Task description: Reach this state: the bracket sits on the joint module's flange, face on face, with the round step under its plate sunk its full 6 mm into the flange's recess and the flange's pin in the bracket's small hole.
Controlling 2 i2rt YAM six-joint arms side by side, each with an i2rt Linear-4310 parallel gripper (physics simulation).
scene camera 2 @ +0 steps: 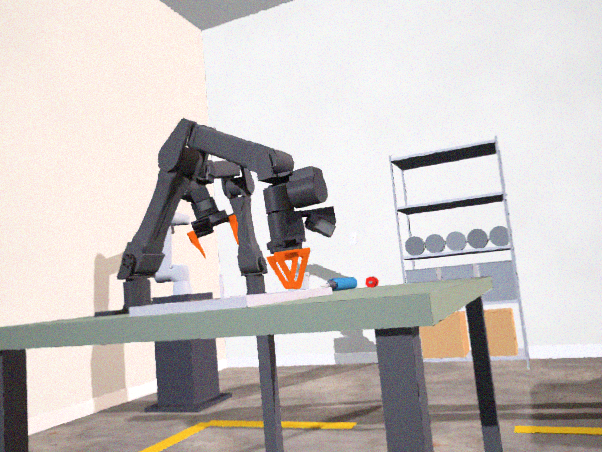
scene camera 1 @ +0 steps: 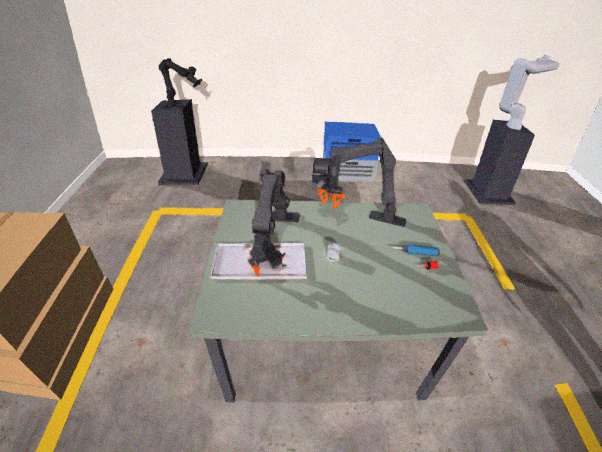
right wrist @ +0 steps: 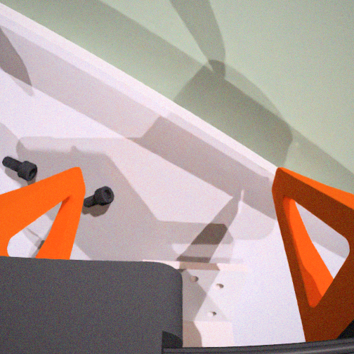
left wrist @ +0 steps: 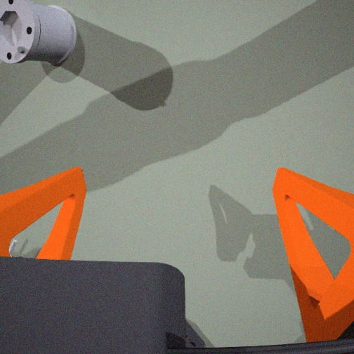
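Pixels of known places: left gripper, between the fingertips: (scene camera 2: 221,250) (scene camera 1: 329,206); right gripper, between the fingertips: (scene camera 2: 292,288) (scene camera 1: 267,271); left arm's base, origin of its link: (scene camera 1: 387,219); right arm's base, origin of its link: (scene camera 1: 280,217).
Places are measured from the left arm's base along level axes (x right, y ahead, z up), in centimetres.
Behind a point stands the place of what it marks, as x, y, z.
Observation:
The joint module (scene camera 1: 333,252) {19.1, 43.2, 5.7} (left wrist: 45,32), a pale grey cylinder, stands on the table right of the tray; in the left wrist view its flange face, with recess, holes and a small pin, shows at the top left. The pale bracket (right wrist: 222,305) lies in the tray, its holed plate partly covered by the dark gripper body in the right wrist view. My right gripper (scene camera 1: 270,266) {43.3, 62.4, 2.0} (scene camera 2: 293,287) {43.3, 62.4, 2.0} (right wrist: 178,177) is open and empty, low over the tray, around part of the bracket in view. My left gripper (scene camera 1: 329,204) {28.8, 20.9, 14.3} (scene camera 2: 221,250) {28.8, 20.9, 14.3} (left wrist: 179,177) is open and empty, high above the table's back edge. The bracket's step is hidden.
The white tray (scene camera 1: 306,270) {28.2, 54.9, 1.6} (scene camera 2: 190,306) {69.2, 65.4, 0.8} (right wrist: 150,107) has low walls. Black screws (right wrist: 27,171) (right wrist: 103,195) lie in it near one right finger. A blue screwdriver (scene camera 1: 422,250) {-20.6, 22.9, 3.3} (scene camera 2: 345,283) {-19.3, 23.7, 2.1} and a red-handled tool (scene camera 1: 431,265) {-25.9, 31.3, 2.6} (scene camera 2: 371,281) {-22.9, 31.9, 1.9} lie at the table's right in scene camera 1.

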